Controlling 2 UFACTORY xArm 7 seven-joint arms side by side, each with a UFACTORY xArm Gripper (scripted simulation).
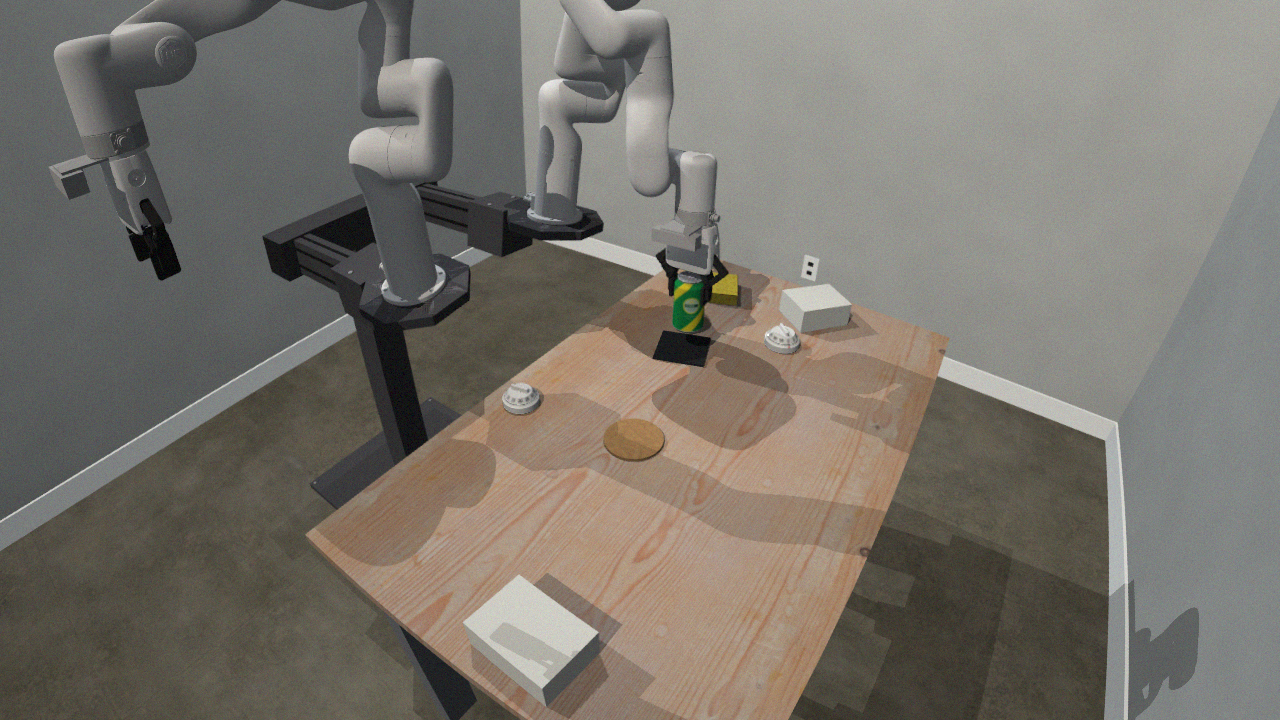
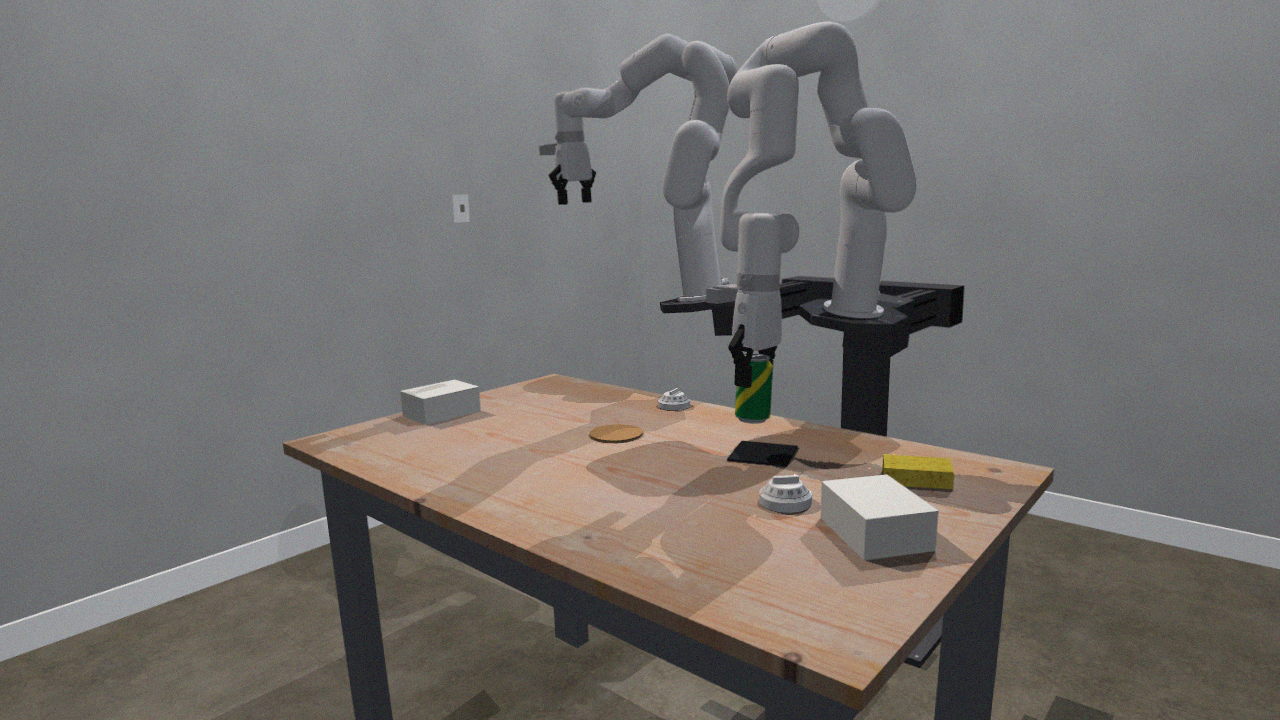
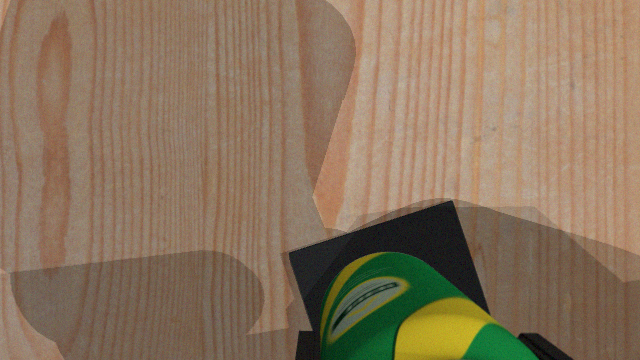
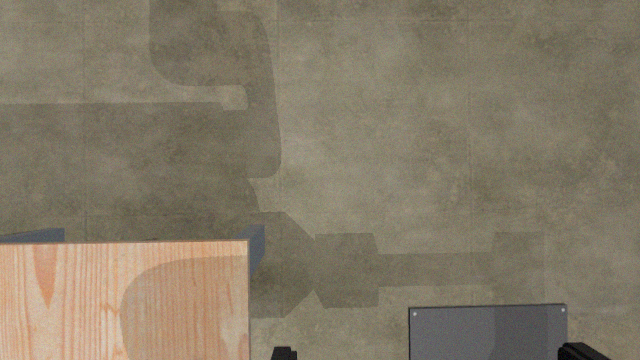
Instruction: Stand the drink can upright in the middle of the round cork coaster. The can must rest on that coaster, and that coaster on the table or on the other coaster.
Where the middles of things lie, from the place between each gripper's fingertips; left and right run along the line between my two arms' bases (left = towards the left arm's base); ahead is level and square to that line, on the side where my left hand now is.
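My left gripper is 29 cm to the left of the round cork coaster [image 1: 632, 439], 7 cm short of it and 15 cm above it. Counting from that same left hand, you'd find the black square coaster [image 1: 682, 348] 1 cm to the left, 1 cm behind and 15 cm below, while the yellow block [image 2: 913, 471] is 29 cm to the left, 6 cm behind and 14 cm below.
From my right hand [image 1: 159, 266], the round cork coaster is 410 mm ahead, 540 mm to the left and 470 mm below. For the black square coaster, still from my right hand, it's 330 mm ahead, 840 mm to the left and 470 mm below, and the yellow block is 290 mm ahead of that hand, 1110 mm to the left of it and 450 mm below it.
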